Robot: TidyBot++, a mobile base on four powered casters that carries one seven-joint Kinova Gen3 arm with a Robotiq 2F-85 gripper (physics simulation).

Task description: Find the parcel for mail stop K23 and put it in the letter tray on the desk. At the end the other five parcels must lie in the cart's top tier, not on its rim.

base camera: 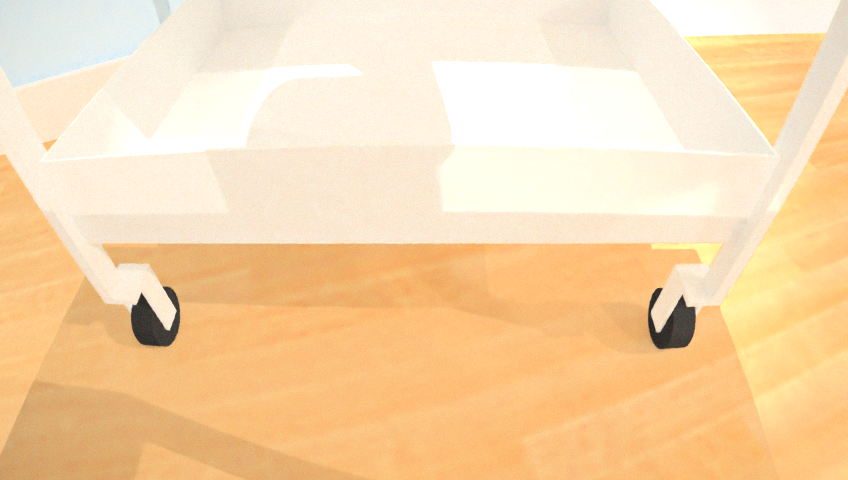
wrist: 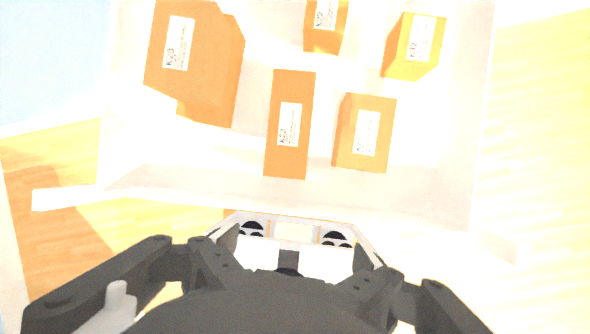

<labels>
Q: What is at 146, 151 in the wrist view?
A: A white cart.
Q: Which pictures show the gripper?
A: The wrist view only.
</labels>
